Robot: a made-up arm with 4 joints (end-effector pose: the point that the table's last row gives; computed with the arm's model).
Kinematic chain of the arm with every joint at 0, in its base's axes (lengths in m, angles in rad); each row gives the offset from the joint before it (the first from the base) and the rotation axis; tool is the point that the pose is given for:
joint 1: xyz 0 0 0.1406 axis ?
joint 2: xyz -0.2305 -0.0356 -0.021 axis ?
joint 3: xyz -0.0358 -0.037 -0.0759 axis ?
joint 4: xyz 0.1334 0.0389 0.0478 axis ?
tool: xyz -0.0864 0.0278 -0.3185
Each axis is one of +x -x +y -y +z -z.
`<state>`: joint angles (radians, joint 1 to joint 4).
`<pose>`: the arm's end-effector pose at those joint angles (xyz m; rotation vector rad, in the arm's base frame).
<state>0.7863 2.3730 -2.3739 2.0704</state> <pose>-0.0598 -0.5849 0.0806 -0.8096 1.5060 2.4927</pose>
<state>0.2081 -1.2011 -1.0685 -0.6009</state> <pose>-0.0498 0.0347 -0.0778 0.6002 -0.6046 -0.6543</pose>
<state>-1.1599 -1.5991 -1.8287 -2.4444</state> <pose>-0.1519 0.5265 -0.1014 -0.0606 1.2780 -2.7043</pose>
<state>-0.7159 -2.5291 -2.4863 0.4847</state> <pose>-0.2930 -0.0795 0.1154 -0.3455 1.5544 2.0651</pose>
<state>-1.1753 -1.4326 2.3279 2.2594</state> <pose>0.2286 0.2050 0.3067 -2.0852 -1.3014 0.6587</pose>
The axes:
joint 1: +z
joint 2: -x
joint 3: +y
joint 4: +x

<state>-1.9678 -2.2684 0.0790 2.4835</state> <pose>-0.2281 0.3065 0.1018 -1.0516 1.4020 -1.5098</pose>
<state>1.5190 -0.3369 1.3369 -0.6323</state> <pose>0.1080 -0.4811 -0.0987 -1.1870 0.8186 1.9138</pose>
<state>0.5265 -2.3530 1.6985 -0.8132</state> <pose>-0.4910 -0.0745 0.0395 1.2074 0.2995 2.2947</pose>
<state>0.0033 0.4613 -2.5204 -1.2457</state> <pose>-0.2568 -0.2896 0.2641 -0.6392 -2.4586 -1.0156</pose>
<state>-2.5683 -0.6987 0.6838 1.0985</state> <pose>0.3924 -0.0998 0.1876 1.5460 -1.8134 -1.7171</pose>
